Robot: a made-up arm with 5 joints.
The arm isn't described. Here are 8 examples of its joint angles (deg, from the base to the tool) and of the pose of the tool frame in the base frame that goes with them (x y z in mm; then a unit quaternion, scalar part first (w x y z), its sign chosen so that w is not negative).
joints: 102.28 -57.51 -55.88 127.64 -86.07
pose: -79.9 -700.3 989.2 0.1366 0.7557 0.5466 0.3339
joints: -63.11 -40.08 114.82 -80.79 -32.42
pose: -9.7 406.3 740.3 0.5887 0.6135 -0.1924 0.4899
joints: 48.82 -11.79 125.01 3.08 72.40
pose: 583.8 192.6 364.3 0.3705 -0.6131 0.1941 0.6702
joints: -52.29 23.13 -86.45 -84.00 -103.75
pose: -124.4 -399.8 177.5 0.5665 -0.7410 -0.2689 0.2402
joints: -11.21 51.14 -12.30 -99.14 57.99
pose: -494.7 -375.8 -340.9 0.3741 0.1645 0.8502 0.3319
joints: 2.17 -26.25 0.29 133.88 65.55
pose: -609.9 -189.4 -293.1 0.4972 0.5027 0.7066 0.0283
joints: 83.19 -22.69 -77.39 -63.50 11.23
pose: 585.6 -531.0 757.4 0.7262 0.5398 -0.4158 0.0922
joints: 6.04 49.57 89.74 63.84 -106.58
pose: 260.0 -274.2 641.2 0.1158 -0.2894 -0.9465 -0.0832
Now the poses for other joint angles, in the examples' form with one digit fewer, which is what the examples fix.
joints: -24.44 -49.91 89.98 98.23 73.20
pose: -457 166 1005 0.387 -0.721 -0.575 0.022
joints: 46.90 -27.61 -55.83 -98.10 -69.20
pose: 267 -543 648 0.096 0.940 0.106 -0.310
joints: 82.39 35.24 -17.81 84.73 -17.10
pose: -202 -803 62 0.358 0.277 -0.200 -0.869
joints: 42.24 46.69 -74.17 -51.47 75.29
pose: -270 -1026 771 0.349 -0.005 -0.920 0.177
